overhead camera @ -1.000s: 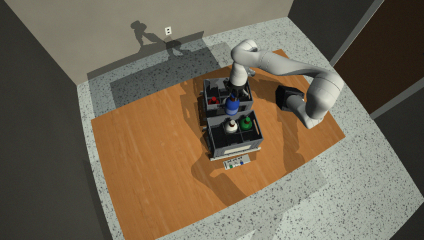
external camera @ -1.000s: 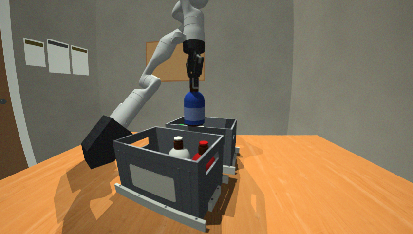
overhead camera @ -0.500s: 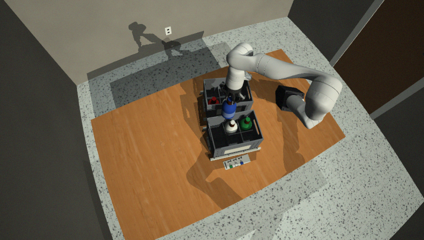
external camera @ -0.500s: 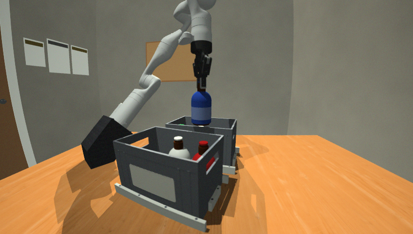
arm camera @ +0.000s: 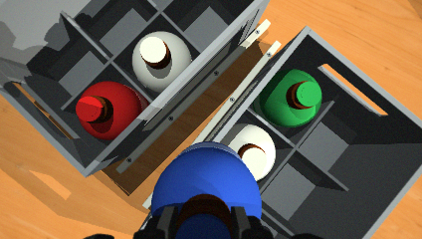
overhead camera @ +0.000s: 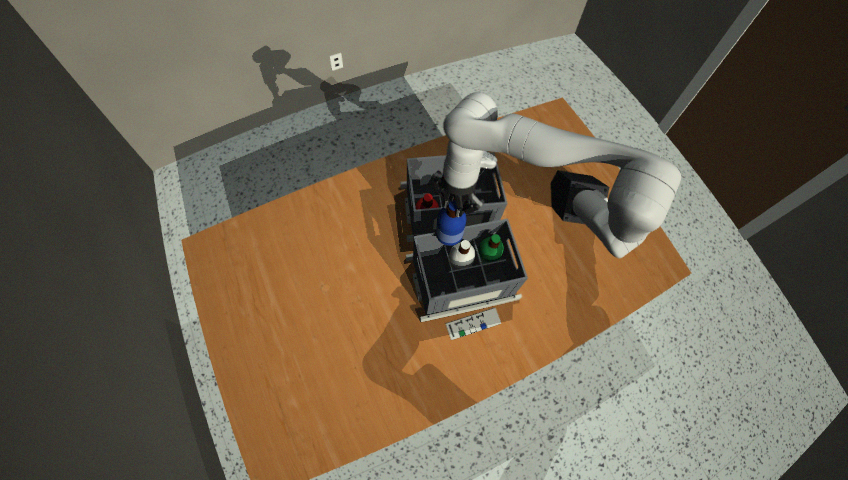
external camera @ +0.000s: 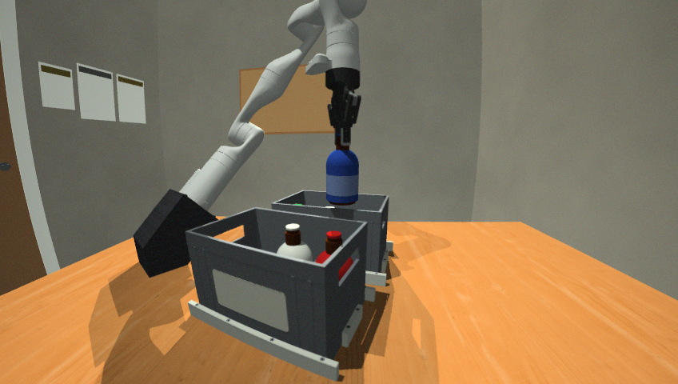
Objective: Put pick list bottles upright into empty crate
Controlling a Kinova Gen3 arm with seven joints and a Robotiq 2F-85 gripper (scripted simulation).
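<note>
Now: the blue bottle 7 cm below my hand. Round my hand: red bottle 25 cm below, 14 cm to the right, 1 cm ahead; green bottle 25 cm below, 13 cm behind, 4 cm to the left; pick list 33 cm below, 22 cm to the left, 2 cm behind.
</note>
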